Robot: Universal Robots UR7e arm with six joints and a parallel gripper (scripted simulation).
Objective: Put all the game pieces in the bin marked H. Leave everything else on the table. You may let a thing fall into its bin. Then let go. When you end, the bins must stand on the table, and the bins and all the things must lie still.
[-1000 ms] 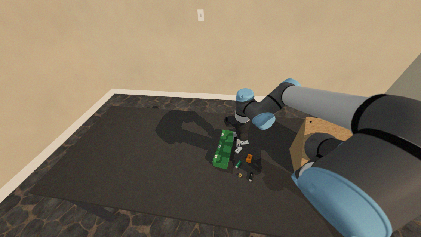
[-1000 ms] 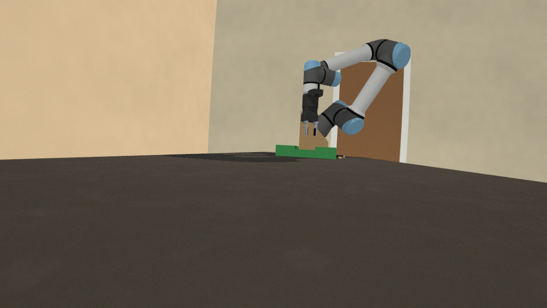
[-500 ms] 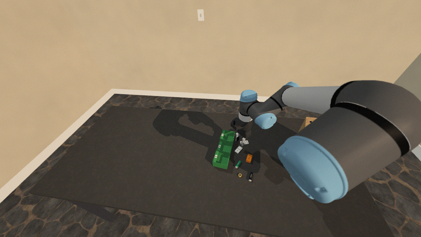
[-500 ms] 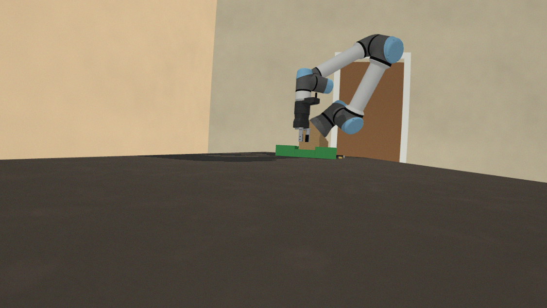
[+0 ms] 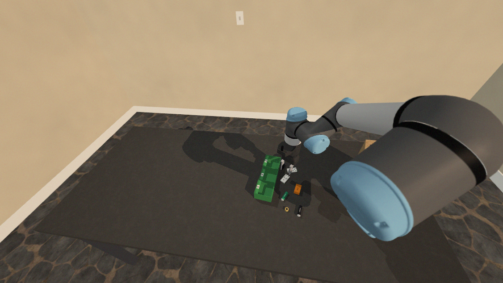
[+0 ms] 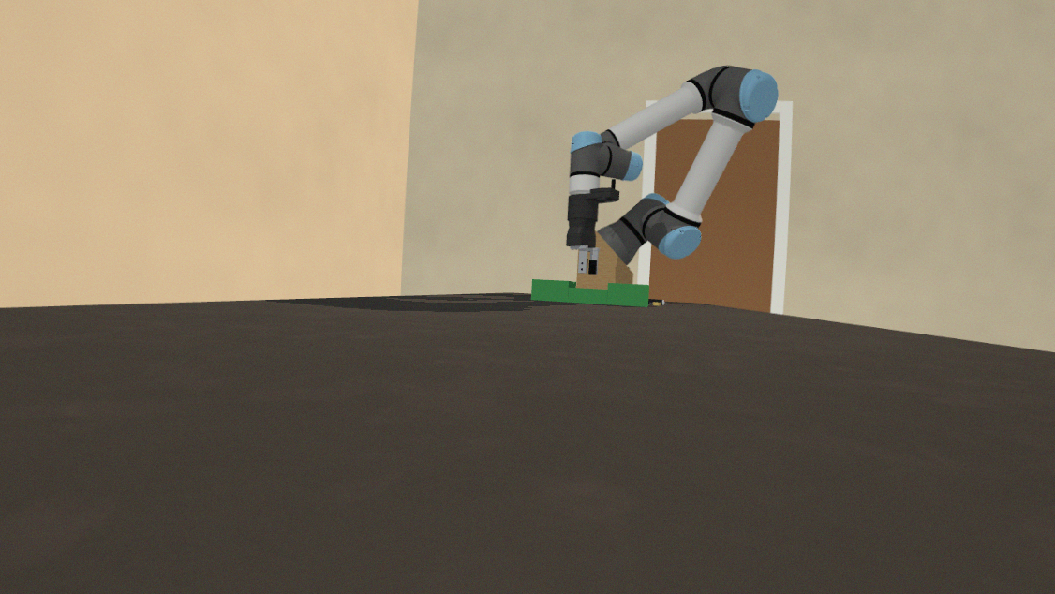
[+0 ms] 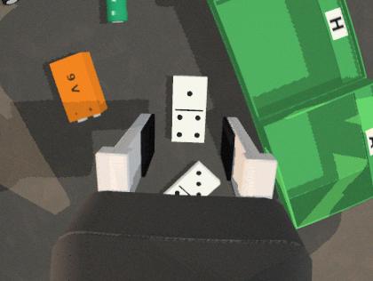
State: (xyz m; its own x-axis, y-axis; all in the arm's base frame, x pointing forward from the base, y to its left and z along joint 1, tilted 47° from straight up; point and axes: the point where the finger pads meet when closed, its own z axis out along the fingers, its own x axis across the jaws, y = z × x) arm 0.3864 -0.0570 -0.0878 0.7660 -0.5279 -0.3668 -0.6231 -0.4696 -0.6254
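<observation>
Right now the green bin marked K is 90 mm ahead of my hand and 60 mm below it. Also, from my hand: orange block (80 mm below, 60 mm to the left, 60 mm behind); then green cylinder (100 mm to the left, 80 mm below, 10 mm ahead); then white domino (80 mm below, 50 mm to the right, 40 mm behind).
</observation>
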